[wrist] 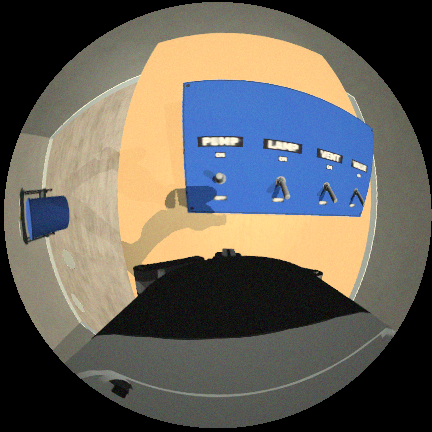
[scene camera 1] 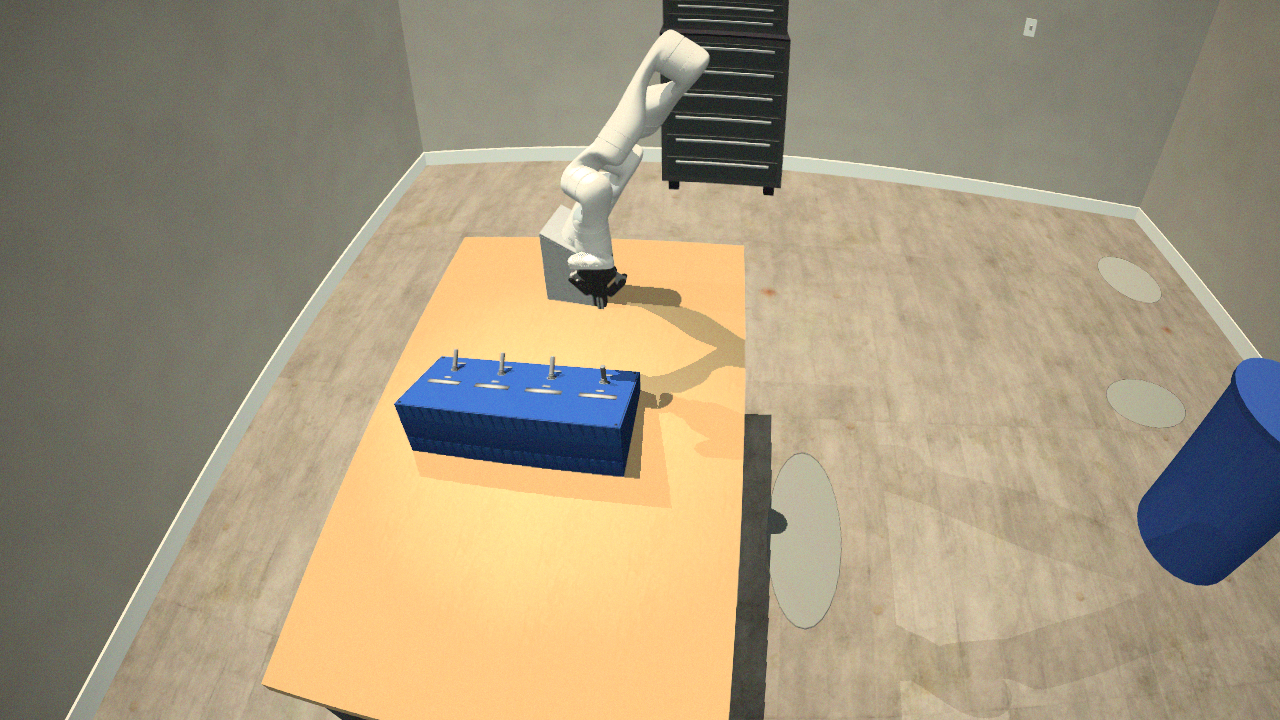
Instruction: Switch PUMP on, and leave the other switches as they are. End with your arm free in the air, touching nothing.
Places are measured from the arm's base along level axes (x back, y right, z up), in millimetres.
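Pixels of known places: gripper, fingertip midpoint: [scene camera 1: 601, 306].
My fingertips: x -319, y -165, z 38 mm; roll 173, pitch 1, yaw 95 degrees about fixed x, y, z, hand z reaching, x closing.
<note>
Behind a point stands the place of what it marks.
A blue switch box [scene camera 1: 519, 407] @[x -582, y -60, z -36 mm] [wrist: 250, 110] @[x -549, y -150, z -45 mm] stands on the table with four levers in a row. The PUMP lever [scene camera 1: 604, 374] @[x -420, y -194, z -67 mm] [wrist: 219, 177] @[x -413, y -189, z -44 mm] is at the right end in the scene view and at the left in the wrist view. It looks shorter than the others and leans differently, away from its OFF mark, toward the ON side. The LAMP lever [scene camera 1: 551, 367] @[x -421, y -71, z -70 mm] [wrist: 283, 187] @[x -416, y -73, z -67 mm], VENT lever [scene camera 1: 502, 363] @[x -434, y 46, z -70 mm] [wrist: 329, 192] @[x -429, y 44, z -71 mm] and the fourth lever [scene camera 1: 455, 360] @[x -448, y 165, z -72 mm] [wrist: 357, 196] @[x -443, y 161, z -77 mm] all slant toward the OFF side. My gripper [scene camera 1: 601, 304] @[x -319, y -165, z 38 mm] [wrist: 227, 256] @[x -319, y -165, z 38 mm] is shut and empty, in the air behind the box, apart from the levers.
The wooden table [scene camera 1: 537, 573] @[x -877, y -179, z -180 mm] [wrist: 240, 55] @[x -949, y -179, z -180 mm] carries the box and a grey block [scene camera 1: 559, 268] @[x -60, y 37, z -67 mm] beside my arm. A dark drawer cabinet [scene camera 1: 725, 107] stands by the back wall. A blue cylinder [scene camera 1: 1208, 483] [wrist: 50, 217] is off to the side of the table.
</note>
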